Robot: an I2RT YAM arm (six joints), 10 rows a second.
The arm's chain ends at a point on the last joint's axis. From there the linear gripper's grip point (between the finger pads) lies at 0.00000 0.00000 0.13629 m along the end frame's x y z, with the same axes.
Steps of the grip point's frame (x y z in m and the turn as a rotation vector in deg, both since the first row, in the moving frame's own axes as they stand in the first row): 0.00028, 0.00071, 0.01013, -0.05, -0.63, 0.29; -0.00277, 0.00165, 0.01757, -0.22, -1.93, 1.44; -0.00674, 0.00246, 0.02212, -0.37, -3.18, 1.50; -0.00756, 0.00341, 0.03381, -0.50, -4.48, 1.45; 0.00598, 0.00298, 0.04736, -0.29, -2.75, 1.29; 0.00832, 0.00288, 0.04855, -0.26, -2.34, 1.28
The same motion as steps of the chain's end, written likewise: 0.00178, 0.00059, 0.01014, -0.05, -0.63, 0.29; 0.00183, 0.00118, 0.01765, -0.22, -1.93, 1.44; 0.00083, 0.00168, 0.02233, -0.37, -3.18, 1.50; 0.00310, 0.00236, 0.03423, -0.50, -4.48, 1.45; 0.01253, 0.00236, 0.04752, -0.29, -2.75, 1.29; 0.01389, 0.00232, 0.04867, -0.26, -2.34, 1.28
